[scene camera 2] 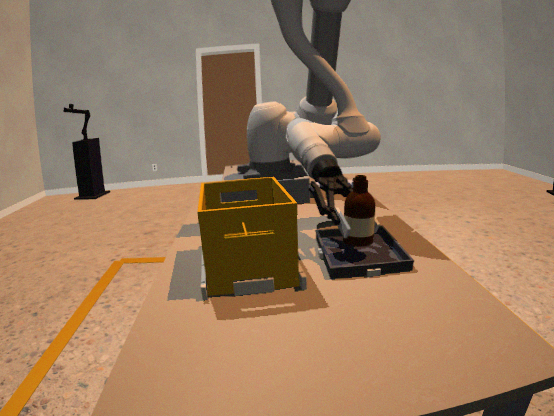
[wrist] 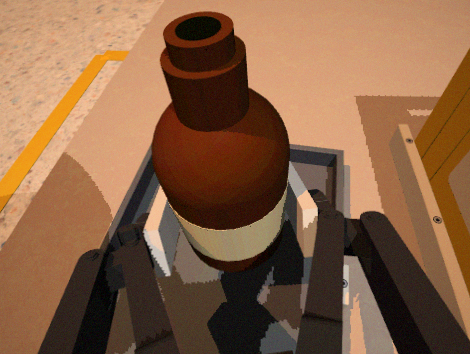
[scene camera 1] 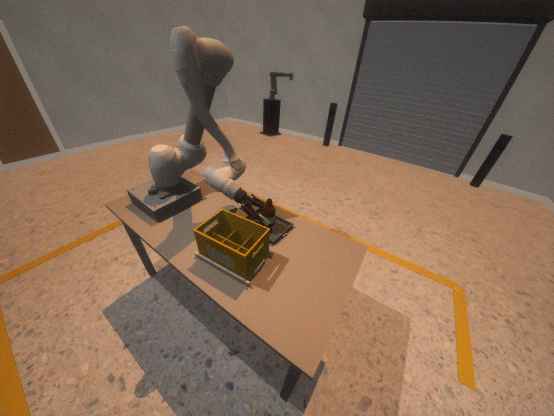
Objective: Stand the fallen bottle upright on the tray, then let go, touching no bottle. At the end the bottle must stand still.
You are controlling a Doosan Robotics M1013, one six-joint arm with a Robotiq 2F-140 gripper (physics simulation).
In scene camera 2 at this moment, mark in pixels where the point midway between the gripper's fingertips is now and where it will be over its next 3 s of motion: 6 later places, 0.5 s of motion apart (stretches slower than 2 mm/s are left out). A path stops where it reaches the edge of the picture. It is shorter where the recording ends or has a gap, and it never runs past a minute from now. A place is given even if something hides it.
My gripper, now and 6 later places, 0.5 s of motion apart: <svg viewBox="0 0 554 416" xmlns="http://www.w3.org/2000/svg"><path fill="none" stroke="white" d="M362 231L362 235L362 237L361 238L361 240L360 241L360 243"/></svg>
